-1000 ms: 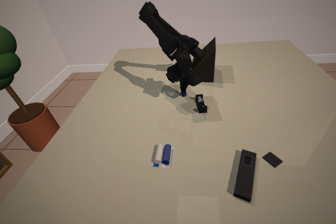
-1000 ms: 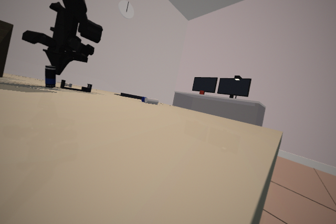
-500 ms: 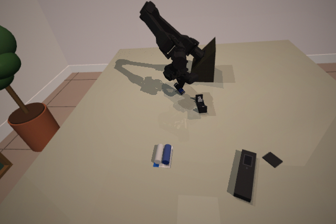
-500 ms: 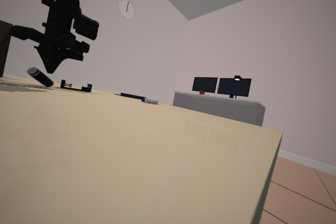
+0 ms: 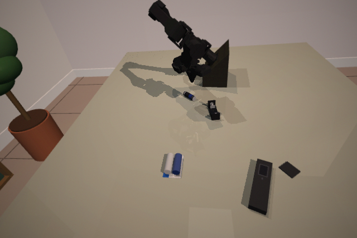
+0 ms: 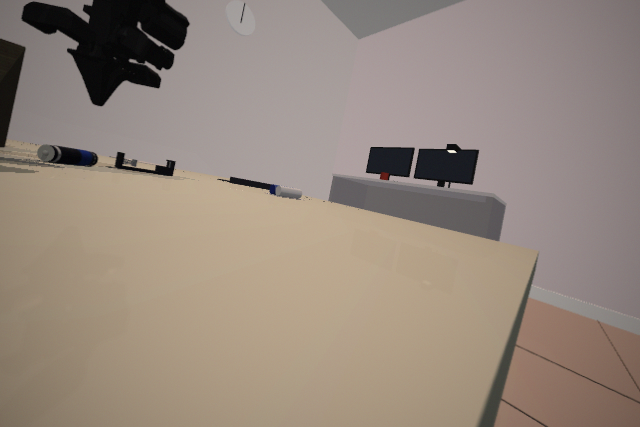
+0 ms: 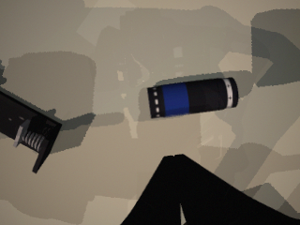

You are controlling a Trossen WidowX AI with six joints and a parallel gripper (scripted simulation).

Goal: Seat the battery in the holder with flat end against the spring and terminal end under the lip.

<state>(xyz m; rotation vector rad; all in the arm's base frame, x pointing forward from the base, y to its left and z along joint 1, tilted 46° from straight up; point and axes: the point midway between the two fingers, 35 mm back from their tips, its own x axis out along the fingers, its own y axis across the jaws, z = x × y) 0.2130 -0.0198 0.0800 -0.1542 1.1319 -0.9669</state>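
The battery lies 10 mm behind my gripper tip, 20 mm to the right of it and 90 mm below it. Also, from my gripper tip: long black box: 390 mm ahead, 290 mm to the left, 90 mm below; then small black plate: 320 mm ahead, 370 mm to the left, 100 mm below.
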